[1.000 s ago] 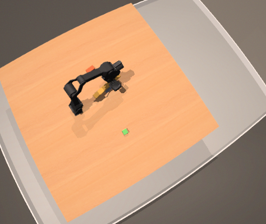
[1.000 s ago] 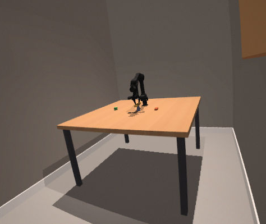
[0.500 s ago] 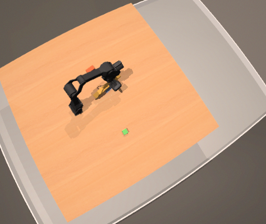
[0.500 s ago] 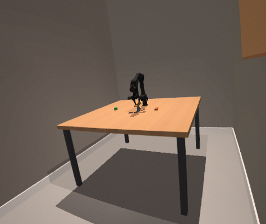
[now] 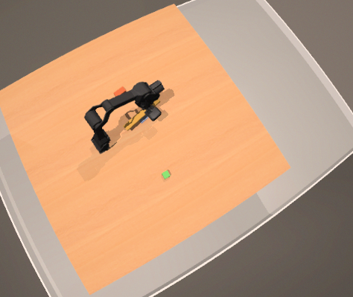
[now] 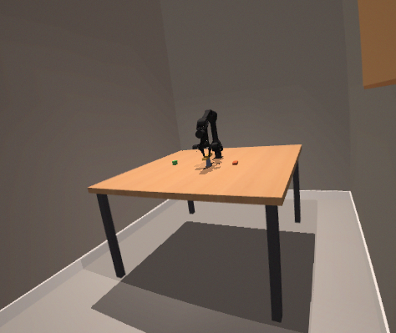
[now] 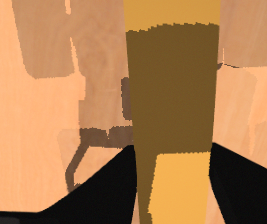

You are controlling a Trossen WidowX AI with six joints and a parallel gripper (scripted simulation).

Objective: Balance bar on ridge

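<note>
My gripper tip is now 30 mm past the yellow bar and 10 mm to the left of it. Also, from my gripper tip: green cube (80 mm behind, 340 mm to the right, 50 mm below); then orange-red block (70 mm behind, 190 mm to the left, 60 mm below).
</note>
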